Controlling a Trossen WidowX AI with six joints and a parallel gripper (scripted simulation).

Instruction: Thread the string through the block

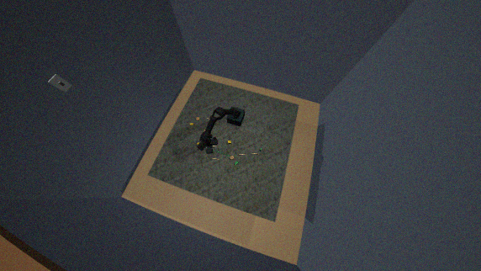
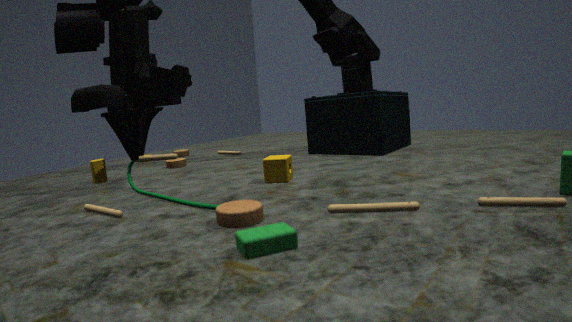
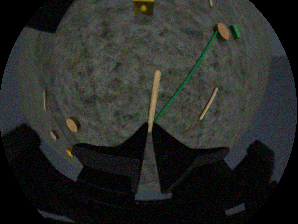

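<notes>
Now: the yellow block 180 mm to the left of my gripper tip, 90 mm behind it and 30 mm below it. Round my gripper tip: green block 290 mm to the left, 110 mm ahead, 30 mm below; thin wooden stick 10 mm to the left; round wooden button 230 mm to the left, 60 mm ahead, 30 mm below.
</notes>
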